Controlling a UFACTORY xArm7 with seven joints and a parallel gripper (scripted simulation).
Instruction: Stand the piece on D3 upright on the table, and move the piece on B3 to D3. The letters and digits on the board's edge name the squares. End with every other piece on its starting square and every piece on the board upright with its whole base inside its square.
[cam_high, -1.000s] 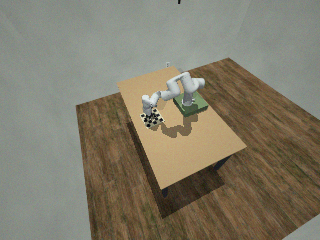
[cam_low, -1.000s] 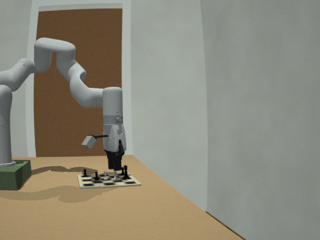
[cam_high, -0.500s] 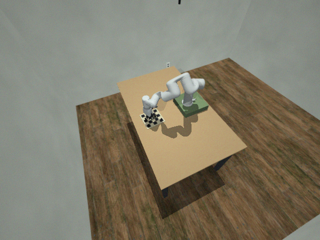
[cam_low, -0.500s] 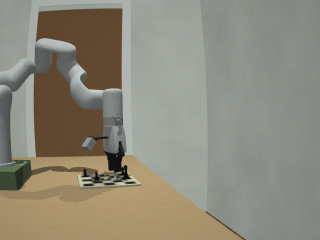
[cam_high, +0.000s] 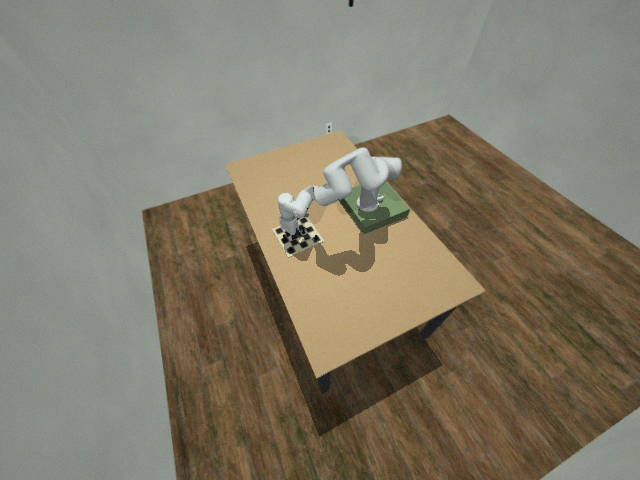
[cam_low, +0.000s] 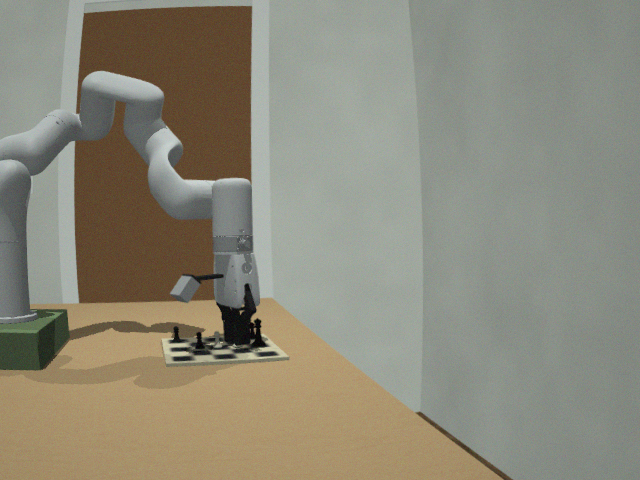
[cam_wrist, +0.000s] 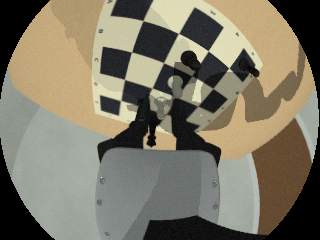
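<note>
The tall black piece is 40 mm ahead of my hand and 10 mm to the left of it. Also, from my hand: small chessboard 40 mm behind, 30 mm below.
</note>
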